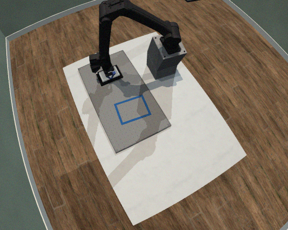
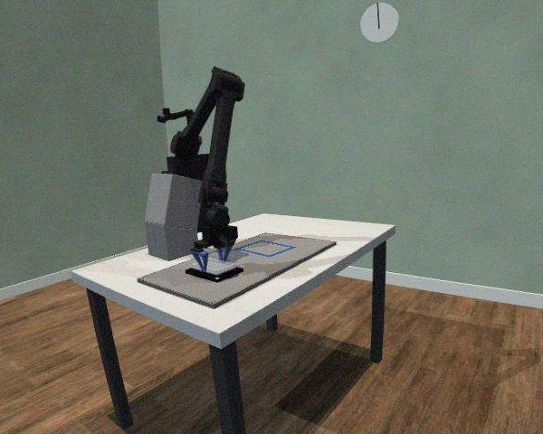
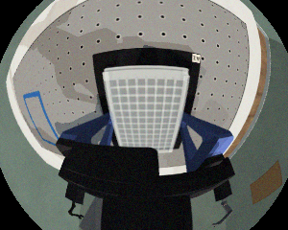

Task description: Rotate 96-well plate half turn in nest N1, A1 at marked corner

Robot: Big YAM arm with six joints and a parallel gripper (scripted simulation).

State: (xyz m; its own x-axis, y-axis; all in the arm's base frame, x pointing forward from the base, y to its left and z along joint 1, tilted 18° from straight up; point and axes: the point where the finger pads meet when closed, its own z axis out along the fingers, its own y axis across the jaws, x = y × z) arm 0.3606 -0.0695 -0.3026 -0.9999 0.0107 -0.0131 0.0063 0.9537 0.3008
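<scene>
Now: hand right at the white 96-well plate. Round my hand: white A1 mark: 70 mm ahead, 50 mm to the right, 10 mm below; then black plate nest N1: 20 mm below.
</scene>
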